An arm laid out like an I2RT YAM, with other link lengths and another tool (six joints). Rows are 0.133 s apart.
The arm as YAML. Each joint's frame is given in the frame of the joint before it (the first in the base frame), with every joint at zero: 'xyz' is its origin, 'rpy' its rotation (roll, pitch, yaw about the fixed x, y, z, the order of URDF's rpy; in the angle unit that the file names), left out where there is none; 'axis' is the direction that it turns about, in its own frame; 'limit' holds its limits. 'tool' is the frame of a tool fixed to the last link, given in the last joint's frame.
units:
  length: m
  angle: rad
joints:
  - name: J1
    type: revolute
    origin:
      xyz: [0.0, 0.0, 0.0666]
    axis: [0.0, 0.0, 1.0]
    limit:
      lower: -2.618
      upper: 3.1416
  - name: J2
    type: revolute
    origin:
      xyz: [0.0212, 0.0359, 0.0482]
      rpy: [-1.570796, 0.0, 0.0]
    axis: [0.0, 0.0, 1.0]
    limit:
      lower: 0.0
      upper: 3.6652
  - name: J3
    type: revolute
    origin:
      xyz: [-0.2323, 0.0, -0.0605]
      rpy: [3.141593, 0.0, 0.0]
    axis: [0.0, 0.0, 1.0]
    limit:
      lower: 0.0
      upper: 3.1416
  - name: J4
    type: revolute
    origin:
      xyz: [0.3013, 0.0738, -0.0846]
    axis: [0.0, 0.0, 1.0]
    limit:
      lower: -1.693
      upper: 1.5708
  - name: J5
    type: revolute
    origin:
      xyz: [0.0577, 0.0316, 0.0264]
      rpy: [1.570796, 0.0, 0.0]
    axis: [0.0, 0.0, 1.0]
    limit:
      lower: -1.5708
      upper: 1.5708
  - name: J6
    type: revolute
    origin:
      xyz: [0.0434, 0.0, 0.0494]
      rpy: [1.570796, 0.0, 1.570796]
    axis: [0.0, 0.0, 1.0]
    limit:
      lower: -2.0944
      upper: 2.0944
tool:
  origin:
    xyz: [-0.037, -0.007, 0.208]
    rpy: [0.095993, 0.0, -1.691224]
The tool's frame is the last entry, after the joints.
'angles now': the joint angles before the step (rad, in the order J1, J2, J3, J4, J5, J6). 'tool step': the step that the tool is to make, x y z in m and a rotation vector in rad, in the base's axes. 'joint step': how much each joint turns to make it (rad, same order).
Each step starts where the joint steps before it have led.
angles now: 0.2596, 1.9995, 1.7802, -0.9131, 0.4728, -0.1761
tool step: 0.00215, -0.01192, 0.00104, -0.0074, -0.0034, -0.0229
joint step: -0.0183, 0.0001, 0.0008, 0.0003, 0.0092, 0.0008
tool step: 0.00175, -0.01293, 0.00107, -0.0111, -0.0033, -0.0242
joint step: -0.0183, 0.0000, 0.0000, 0.0004, 0.0130, 0.0004
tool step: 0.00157, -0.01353, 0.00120, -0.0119, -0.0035, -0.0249
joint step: -0.0191, -0.0002, -0.0002, 0.0009, 0.0137, -0.0001
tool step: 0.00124, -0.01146, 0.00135, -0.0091, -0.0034, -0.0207
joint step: -0.0168, -0.0006, 0.0001, 0.0011, 0.0103, -0.0006
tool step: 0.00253, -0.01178, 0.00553, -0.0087, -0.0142, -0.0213
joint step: -0.0172, -0.0073, 0.0004, 0.0053, 0.0118, -0.0013
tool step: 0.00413, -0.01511, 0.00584, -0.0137, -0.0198, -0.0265
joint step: -0.0213, -0.0056, -0.0003, 0.0137, 0.0172, -0.0033
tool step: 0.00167, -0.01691, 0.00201, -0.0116, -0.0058, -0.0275
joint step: -0.0263, -0.0002, 0.0006, 0.0063, 0.0114, -0.0054
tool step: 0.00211, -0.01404, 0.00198, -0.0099, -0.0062, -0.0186
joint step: -0.0229, 0.0001, 0.0008, 0.0098, 0.0073, -0.0103
